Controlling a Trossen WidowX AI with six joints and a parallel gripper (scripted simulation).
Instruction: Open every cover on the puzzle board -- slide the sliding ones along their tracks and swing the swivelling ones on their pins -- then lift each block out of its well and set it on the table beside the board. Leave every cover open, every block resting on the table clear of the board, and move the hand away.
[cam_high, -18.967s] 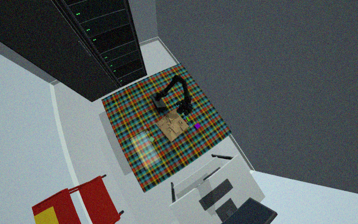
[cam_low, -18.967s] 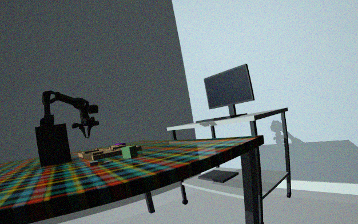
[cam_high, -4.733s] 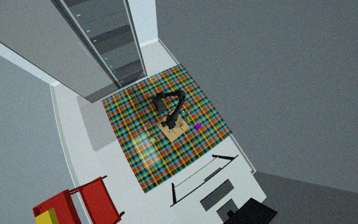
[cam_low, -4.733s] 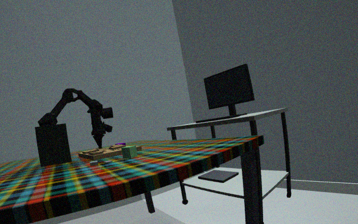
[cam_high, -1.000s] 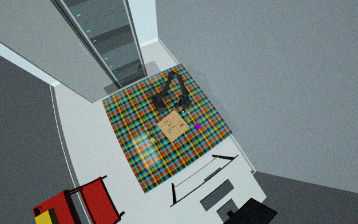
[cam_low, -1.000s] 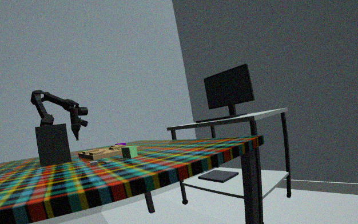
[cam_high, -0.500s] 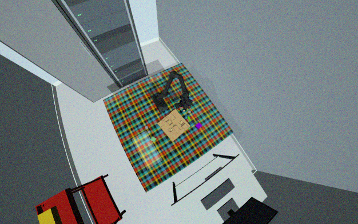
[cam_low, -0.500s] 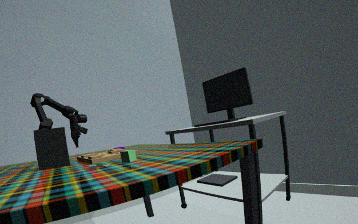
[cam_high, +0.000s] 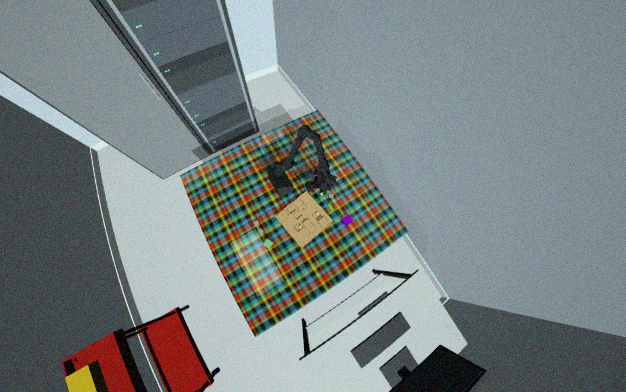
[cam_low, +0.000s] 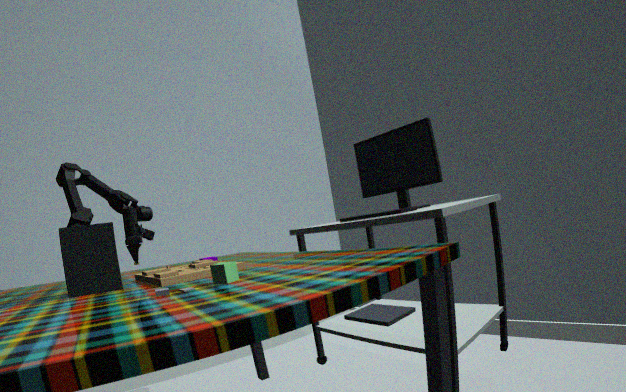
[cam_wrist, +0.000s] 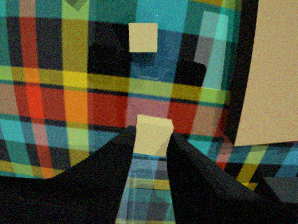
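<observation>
My gripper tip is 170 mm short of the bright green block, 40 mm to the right of it and 50 mm above it. Also, from my gripper tip: purple block: 310 mm ahead, 110 mm to the left, 40 mm below; then grey piece: 70 mm ahead, 500 mm to the right, 50 mm below; then pale green block: 240 mm ahead, 470 mm to the right, 30 mm below.
</observation>
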